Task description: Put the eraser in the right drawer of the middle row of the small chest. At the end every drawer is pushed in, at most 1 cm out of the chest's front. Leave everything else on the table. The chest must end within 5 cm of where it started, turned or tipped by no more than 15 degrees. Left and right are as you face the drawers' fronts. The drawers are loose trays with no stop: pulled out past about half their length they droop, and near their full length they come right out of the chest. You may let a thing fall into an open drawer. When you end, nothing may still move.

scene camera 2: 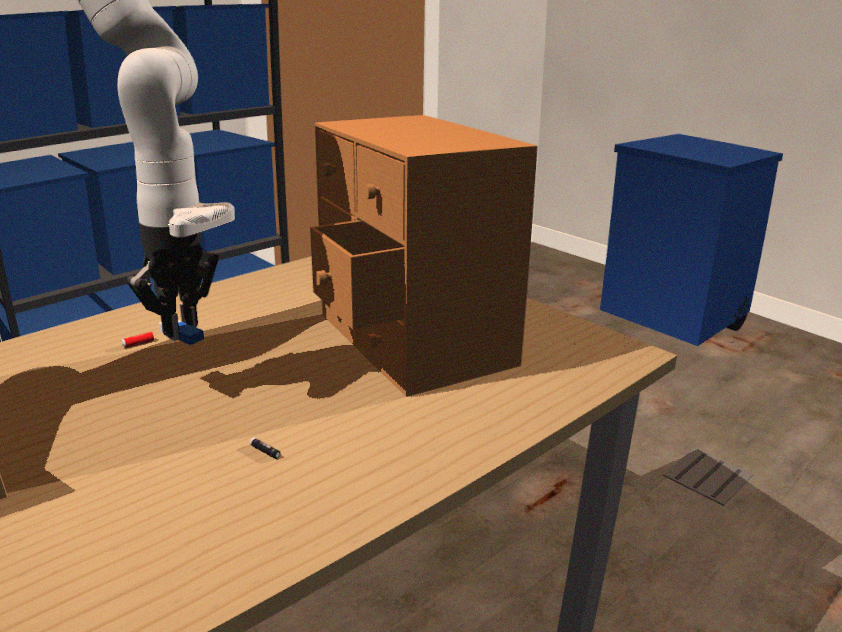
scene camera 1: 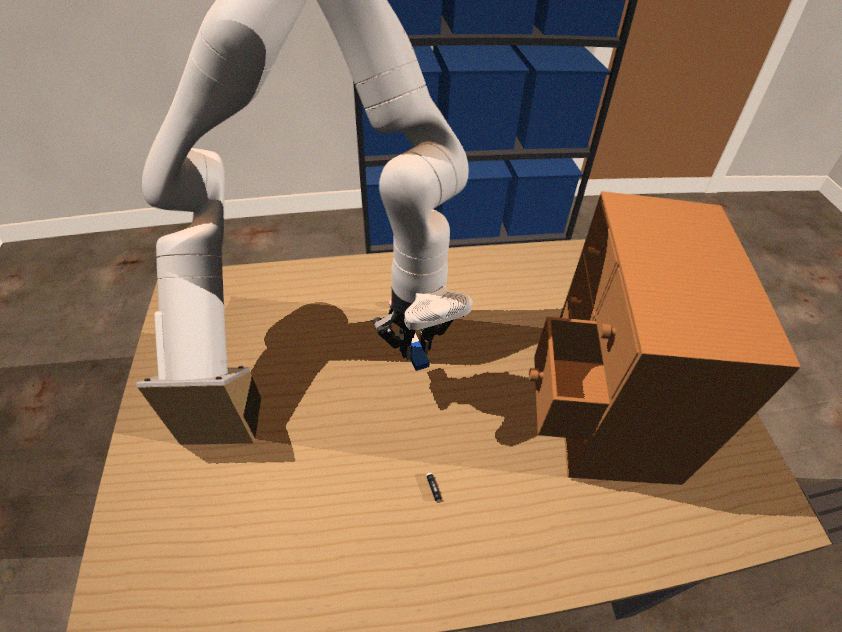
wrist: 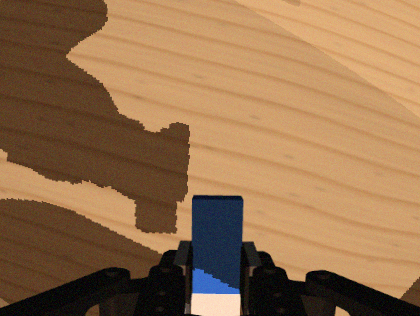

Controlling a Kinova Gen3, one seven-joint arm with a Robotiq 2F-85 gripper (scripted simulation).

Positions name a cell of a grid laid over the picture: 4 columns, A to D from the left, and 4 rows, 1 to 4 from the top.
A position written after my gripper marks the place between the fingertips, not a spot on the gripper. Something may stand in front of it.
My gripper shows in scene camera 2 (A3), in scene camera 1 (B3) and in the wrist view (C4). A wooden chest shows in scene camera 2 (C2) and in scene camera 1 (D3); in the wrist view it is out of frame.
